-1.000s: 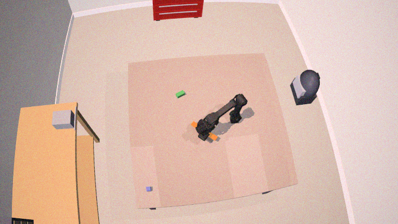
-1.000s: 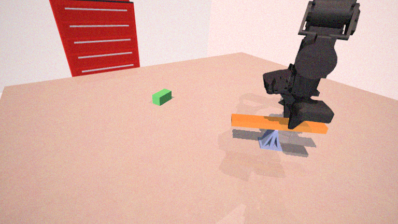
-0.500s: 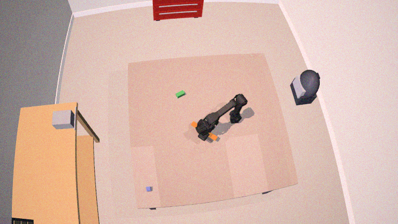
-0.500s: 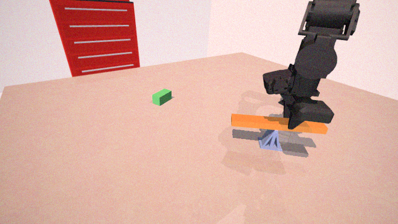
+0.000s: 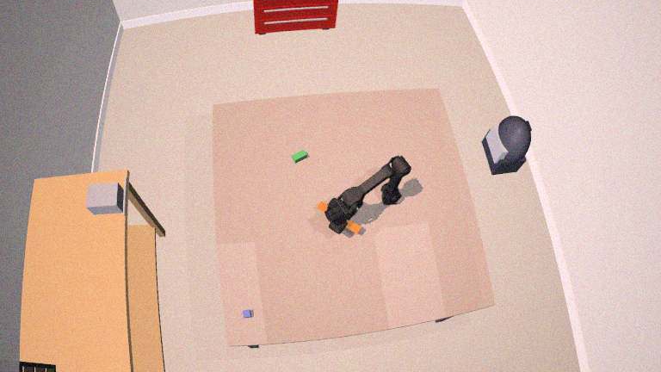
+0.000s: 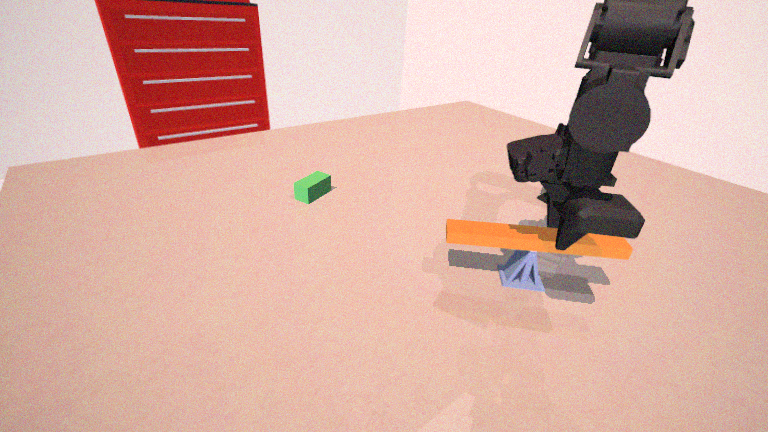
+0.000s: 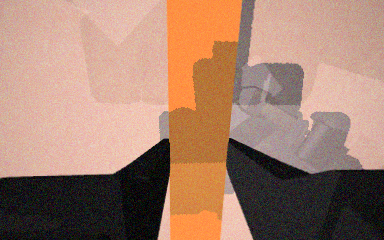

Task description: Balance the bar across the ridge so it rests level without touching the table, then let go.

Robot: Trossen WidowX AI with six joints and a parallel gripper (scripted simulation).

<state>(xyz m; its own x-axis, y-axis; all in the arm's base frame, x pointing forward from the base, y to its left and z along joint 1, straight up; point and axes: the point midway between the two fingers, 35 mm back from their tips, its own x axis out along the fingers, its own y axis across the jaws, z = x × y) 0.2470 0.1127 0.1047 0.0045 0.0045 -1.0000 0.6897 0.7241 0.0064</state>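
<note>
The orange bar lies 2 cm ahead of my gripper tip and 2 cm to the right of it. From my gripper tip the other things lie so: small purple cube (49 cm ahead, 39 cm to the left, 5 cm below); green block (16 cm ahead, 38 cm to the right, 5 cm below); ridge (2 cm ahead, 2 cm to the right, 4 cm below).
</note>
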